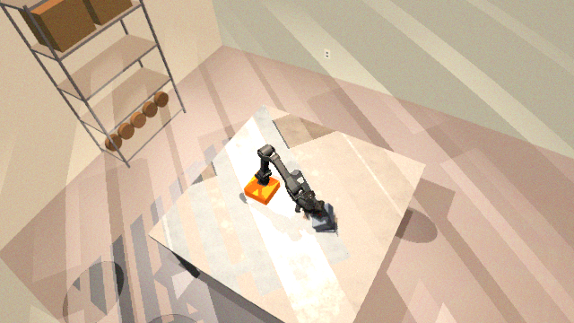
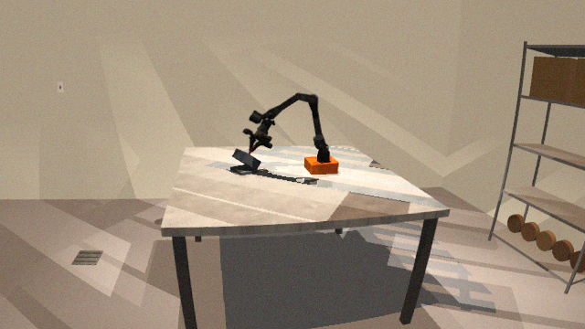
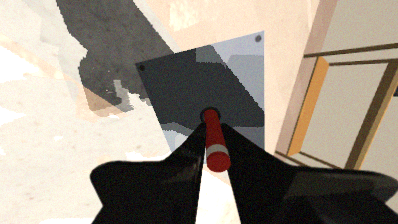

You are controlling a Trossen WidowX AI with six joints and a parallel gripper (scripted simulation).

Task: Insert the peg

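Now: gripper tip 40 mm above the grey sloped panel, 30 mm short of it and 10 mm to the right of it. The rest, counted from my gripper tip: red peg (10 mm behind, 10 mm above).
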